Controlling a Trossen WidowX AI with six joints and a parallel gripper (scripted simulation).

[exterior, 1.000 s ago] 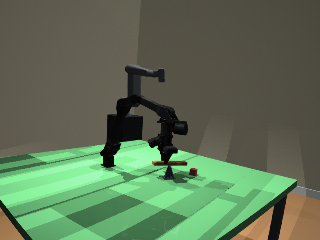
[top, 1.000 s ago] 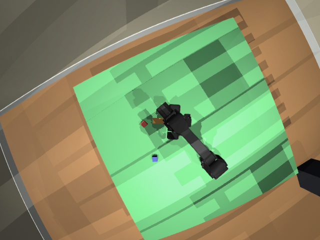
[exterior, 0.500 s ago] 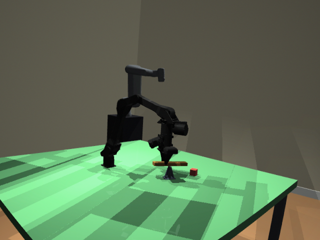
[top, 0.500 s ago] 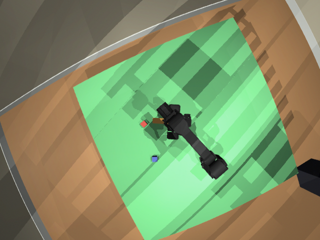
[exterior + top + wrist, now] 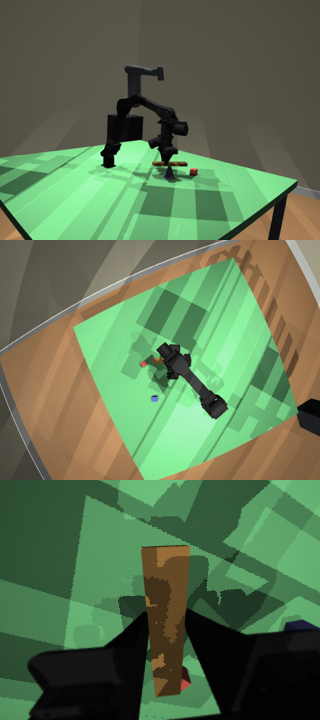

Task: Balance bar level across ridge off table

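Right now my gripper tip is 30 mm to the right of the bar and 10 mm short of it. Also, from my gripper tip: red cube (170 mm to the left, 60 mm below, 60 mm ahead); then blue cube (200 mm to the left, 180 mm behind, 60 mm below); then dark ridge (40 mm below, 30 mm to the left, 10 mm ahead).
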